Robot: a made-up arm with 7 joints. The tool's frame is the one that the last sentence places.
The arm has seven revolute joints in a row. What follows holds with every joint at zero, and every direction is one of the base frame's. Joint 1 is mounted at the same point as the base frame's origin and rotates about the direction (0, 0.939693, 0.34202), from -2.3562 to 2.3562 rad. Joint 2 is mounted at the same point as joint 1 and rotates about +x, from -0.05 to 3.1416 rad. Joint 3 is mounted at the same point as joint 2 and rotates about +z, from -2.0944 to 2.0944 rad. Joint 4 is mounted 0.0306 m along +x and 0.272 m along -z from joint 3 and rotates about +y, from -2.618 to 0.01 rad. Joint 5 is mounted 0.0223 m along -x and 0.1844 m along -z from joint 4 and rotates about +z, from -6.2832 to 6.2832 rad. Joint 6 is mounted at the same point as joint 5 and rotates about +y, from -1.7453 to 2.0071 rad. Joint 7 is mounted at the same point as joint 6 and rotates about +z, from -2.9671 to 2.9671 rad. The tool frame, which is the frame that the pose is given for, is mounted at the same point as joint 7; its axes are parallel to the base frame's.
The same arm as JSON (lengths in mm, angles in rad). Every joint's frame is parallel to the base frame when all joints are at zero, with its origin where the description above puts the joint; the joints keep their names.
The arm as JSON. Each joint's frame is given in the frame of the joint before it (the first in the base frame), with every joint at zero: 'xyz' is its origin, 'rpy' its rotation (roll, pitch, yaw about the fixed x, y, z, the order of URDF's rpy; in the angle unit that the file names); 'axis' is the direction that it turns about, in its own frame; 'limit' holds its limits. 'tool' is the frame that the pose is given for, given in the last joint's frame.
{"units": {"length": "mm", "angle": "rad"}, "joints": [{"name": "joint 1", "type": "revolute", "origin": {"xyz": [0.0, 0.0, 0.0], "rpy": [0.0, 0.0, 0.0]}, "axis": [0.0, 0.9397, 0.342], "limit": {"lower": -2.3562, "upper": 2.3562}}, {"name": "joint 2", "type": "revolute", "origin": {"xyz": [0.0, 0.0, 0.0], "rpy": [0.0, 0.0, 0.0]}, "axis": [1.0, 0.0, 0.0], "limit": {"lower": -0.05, "upper": 3.1416}}, {"name": "joint 3", "type": "revolute", "origin": {"xyz": [0.0, 0.0, 0.0], "rpy": [0.0, 0.0, 0.0]}, "axis": [0.0, 0.0, 1.0], "limit": {"lower": -2.0944, "upper": 2.0944}}, {"name": "joint 4", "type": "revolute", "origin": {"xyz": [30.6, 0.0, -272.0], "rpy": [0.0, 0.0, 0.0]}, "axis": [0.0, 1.0, 0.0], "limit": {"lower": -2.618, "upper": 0.01}}, {"name": "joint 5", "type": "revolute", "origin": {"xyz": [-22.3, 0.0, -184.4], "rpy": [0.0, 0.0, 0.0]}, "axis": [0.0, 0.0, 1.0], "limit": {"lower": -6.2832, "upper": 6.2832}}, {"name": "joint 6", "type": "revolute", "origin": {"xyz": [0.0, 0.0, 0.0], "rpy": [0.0, 0.0, 0.0]}, "axis": [0.0, 1.0, 0.0], "limit": {"lower": -1.7453, "upper": 2.0071}}, {"name": "joint 7", "type": "revolute", "origin": {"xyz": [0.0, 0.0, 0.0], "rpy": [0.0, 0.0, 0.0]}, "axis": [0.0, 0.0, 1.0], "limit": {"lower": -2.9671, "upper": 2.9671}}], "tool": {"origin": {"xyz": [0.0, 0.0, 0.0], "rpy": [0.0, 0.0, 0.0]}}}
